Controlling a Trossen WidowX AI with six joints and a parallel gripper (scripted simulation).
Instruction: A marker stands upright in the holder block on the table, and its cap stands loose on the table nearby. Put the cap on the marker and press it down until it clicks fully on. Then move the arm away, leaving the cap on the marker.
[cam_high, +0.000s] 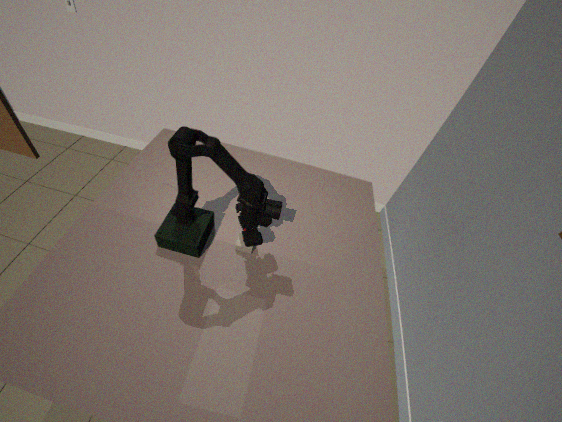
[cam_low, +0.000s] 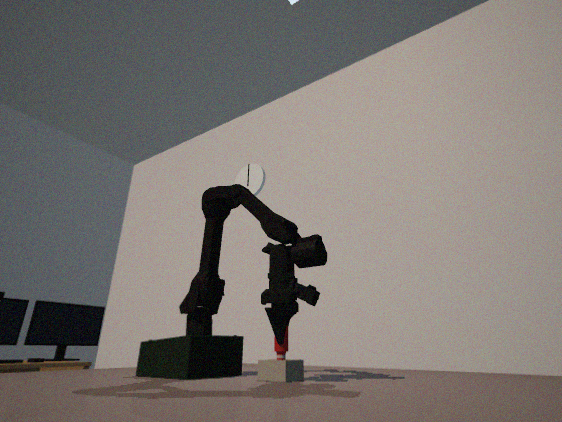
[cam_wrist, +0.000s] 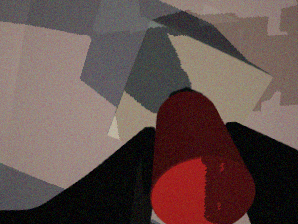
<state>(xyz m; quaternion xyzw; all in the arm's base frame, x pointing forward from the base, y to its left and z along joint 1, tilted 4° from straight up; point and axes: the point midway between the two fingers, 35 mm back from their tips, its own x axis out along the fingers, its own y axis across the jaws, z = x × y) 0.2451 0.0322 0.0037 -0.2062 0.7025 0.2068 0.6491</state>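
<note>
Now: gripper tip right at the red marker. The rest, counted from my gripper tip: red cap 10 mm above; then pale holder block 50 mm below.
</note>
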